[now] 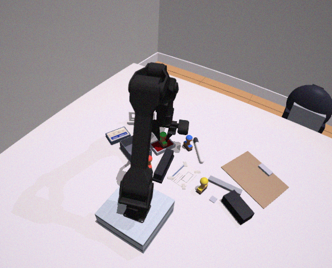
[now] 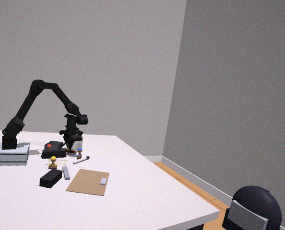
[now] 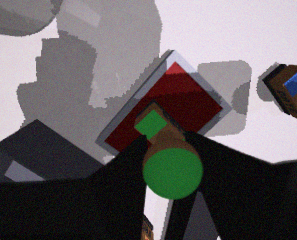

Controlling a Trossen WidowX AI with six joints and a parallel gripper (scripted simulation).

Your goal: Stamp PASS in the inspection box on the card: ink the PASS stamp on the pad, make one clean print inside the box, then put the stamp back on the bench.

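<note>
Now: gripper tip right at the green-knobbed stamp. The rest, counted from my gripper tip: blue-knobbed stamp (100 mm to the right, 40 mm ahead, 20 mm below); then dark tray (80 mm to the left, 80 mm behind, 20 mm below); then red ink pad (30 mm below).
</note>
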